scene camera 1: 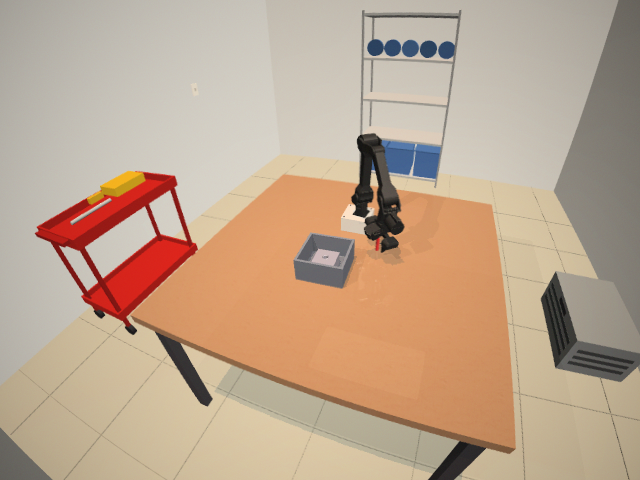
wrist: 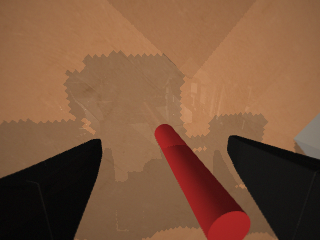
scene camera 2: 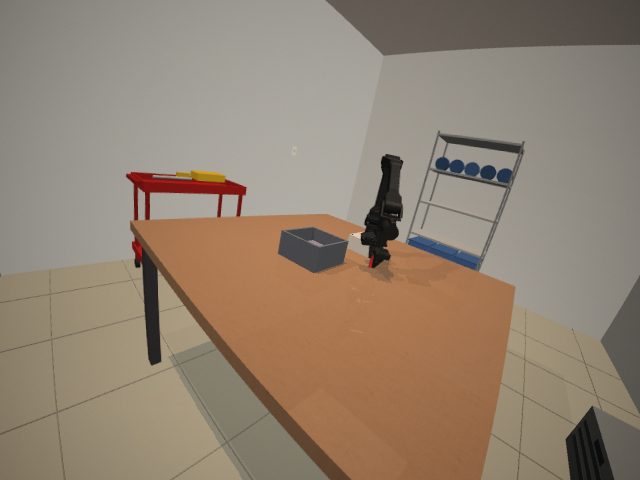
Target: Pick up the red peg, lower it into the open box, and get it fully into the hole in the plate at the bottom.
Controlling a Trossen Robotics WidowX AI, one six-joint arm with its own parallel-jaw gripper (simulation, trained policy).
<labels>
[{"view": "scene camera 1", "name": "grey box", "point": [305, 270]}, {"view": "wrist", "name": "my gripper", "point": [166, 144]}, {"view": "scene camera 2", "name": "grey box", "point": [294, 244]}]
</labels>
